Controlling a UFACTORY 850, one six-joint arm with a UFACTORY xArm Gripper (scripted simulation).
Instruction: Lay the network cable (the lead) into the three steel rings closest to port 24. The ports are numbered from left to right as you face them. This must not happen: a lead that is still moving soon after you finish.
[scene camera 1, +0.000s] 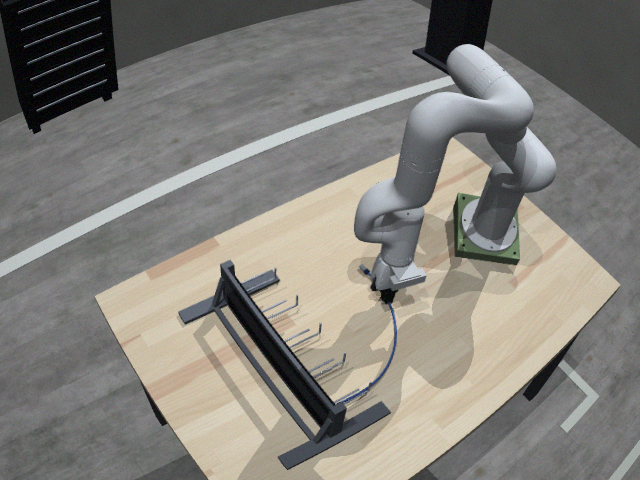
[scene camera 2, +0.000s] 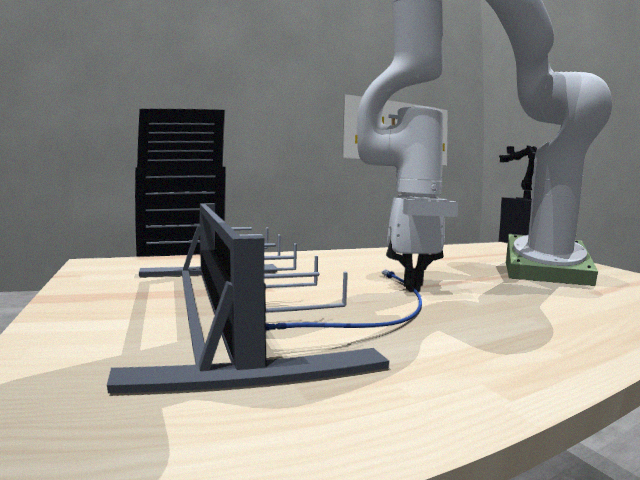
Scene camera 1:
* my gripper: 386, 299
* dark grey patch panel: 267, 339
